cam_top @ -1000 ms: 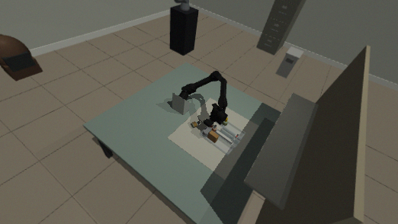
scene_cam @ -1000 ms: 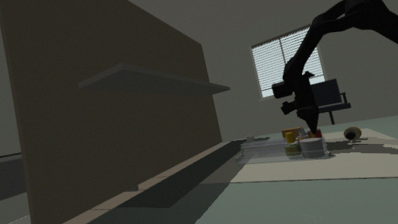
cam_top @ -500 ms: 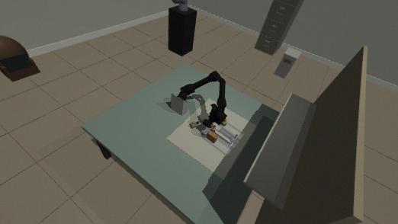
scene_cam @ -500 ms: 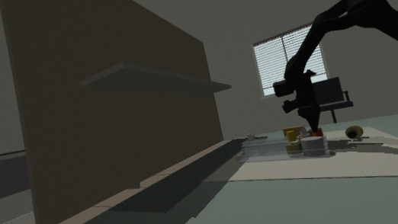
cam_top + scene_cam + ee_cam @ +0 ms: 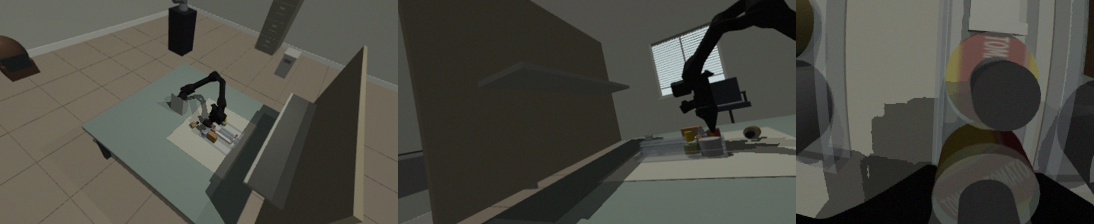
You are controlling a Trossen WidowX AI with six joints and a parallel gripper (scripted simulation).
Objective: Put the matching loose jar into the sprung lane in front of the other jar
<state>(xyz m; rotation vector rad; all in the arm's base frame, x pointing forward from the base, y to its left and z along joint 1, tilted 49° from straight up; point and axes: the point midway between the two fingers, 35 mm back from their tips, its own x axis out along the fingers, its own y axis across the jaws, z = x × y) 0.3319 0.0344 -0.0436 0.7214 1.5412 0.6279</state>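
Right now the cream mat is 60 mm ahead of my gripper tip, 10 mm to the left of it and 60 mm below it. Round my gripper tip: brown box (70 mm ahead, 80 mm to the right, 20 mm below); then grey lane rack (150 mm ahead, 10 mm to the left, 40 mm below).
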